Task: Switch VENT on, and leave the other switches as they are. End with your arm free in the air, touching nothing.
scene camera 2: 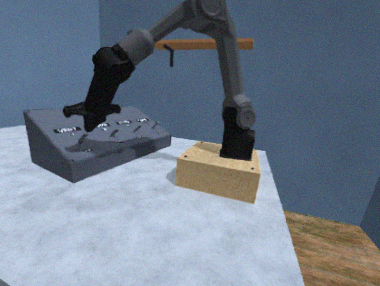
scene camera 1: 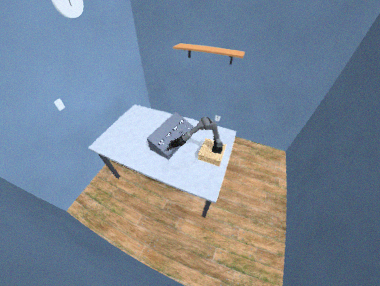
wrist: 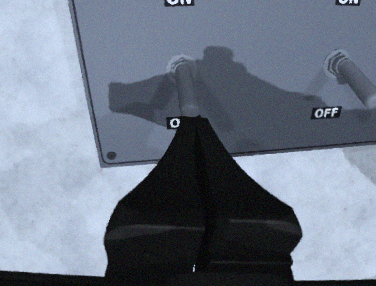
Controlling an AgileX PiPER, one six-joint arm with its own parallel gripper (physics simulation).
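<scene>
The grey sloped switch panel (scene camera 1: pixel 167 129) (scene camera 2: pixel 47 150) (wrist: pixel 280 30) stands on the table. Its VENT switch lever (wrist: pixel 187 92) is the leftmost in the wrist view and points down toward its OFF label (wrist: pixel 174 123), which is partly covered. The blurred VENT label (scene camera 2: pixel 66 130) shows in scene camera 2, where its lever is hidden by the gripper. My gripper (scene camera 1: pixel 169 148) (scene camera 2: pixel 89 129) (wrist: pixel 192 133) is shut and empty, its tips at the lower end of that lever; I cannot tell whether they touch. A neighbouring lever (wrist: pixel 357 82) also points downward, near its OFF label (wrist: pixel 326 113).
More small levers and labels sit along the panel to the right in scene camera 2. The arm's base stands on a wooden block (scene camera 1: pixel 210 157) (scene camera 2: pixel 217 177) at the right of the pale table (scene camera 1: pixel 120 130) (scene camera 2: pixel 150 225). An orange shelf (scene camera 1: pixel 210 50) (scene camera 2: pixel 240 44) hangs on the wall.
</scene>
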